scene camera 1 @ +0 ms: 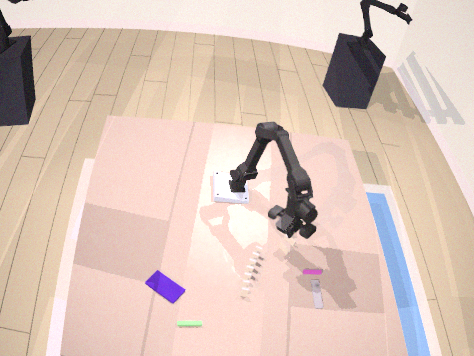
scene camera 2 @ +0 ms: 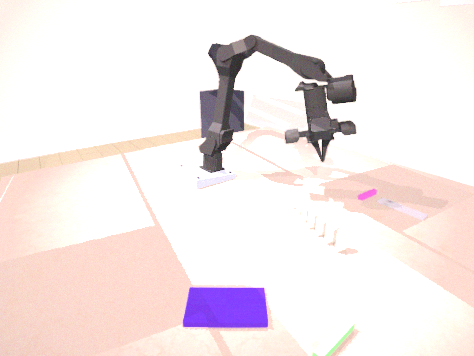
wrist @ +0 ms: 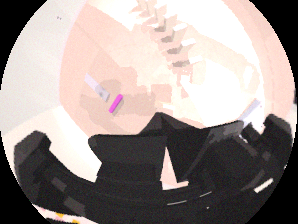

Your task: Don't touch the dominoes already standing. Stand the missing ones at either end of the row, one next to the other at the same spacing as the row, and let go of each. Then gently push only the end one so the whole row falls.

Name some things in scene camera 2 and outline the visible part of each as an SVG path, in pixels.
The gripper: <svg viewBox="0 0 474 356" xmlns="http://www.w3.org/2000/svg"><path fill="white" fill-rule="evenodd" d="M327 105L305 108L308 130L298 131L298 128L292 128L285 131L286 144L296 143L299 138L306 137L307 143L313 145L321 162L325 161L330 141L334 140L333 135L335 133L342 132L345 136L357 133L356 124L351 120L338 122L338 118L331 119Z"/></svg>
A purple flat card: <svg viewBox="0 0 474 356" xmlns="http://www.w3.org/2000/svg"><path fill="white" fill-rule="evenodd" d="M189 287L183 327L268 327L264 288Z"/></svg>
